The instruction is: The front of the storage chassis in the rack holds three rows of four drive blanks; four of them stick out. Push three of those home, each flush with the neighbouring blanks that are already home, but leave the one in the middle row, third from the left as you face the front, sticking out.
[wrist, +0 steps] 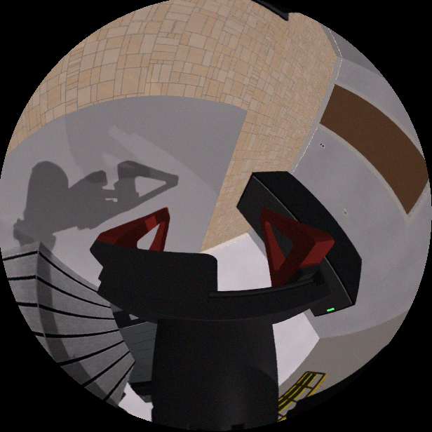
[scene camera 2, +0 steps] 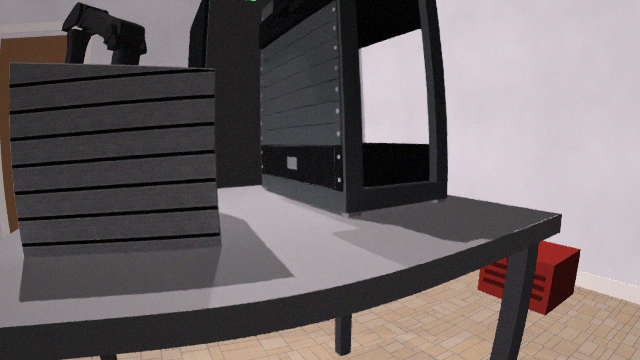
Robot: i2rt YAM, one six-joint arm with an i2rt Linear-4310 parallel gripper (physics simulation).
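The rack (scene camera 2: 352, 125) stands on the table at the centre right of the scene view, with plain grey panels on its front and a black unit low down. Part of its grey panelled front (wrist: 142, 345) shows low in the wrist view, behind the arm. I cannot make out the three rows of drive blanks in either view, so which ones stick out is hidden. My gripper (wrist: 214, 212) is open, its two red fingers wide apart with nothing between them. In the scene view black arm parts show above the slatted block, but the fingers do not show.
A grey slatted block (scene camera 2: 115, 165) (wrist: 80, 325) stands on the table (scene camera 2: 250, 260) (wrist: 200, 130), left of the rack in the scene view. A tall black cabinet (scene camera 2: 232, 100) (wrist: 345, 260) stands behind. A red box (scene camera 2: 562, 270) lies on the floor beyond the table's right end.
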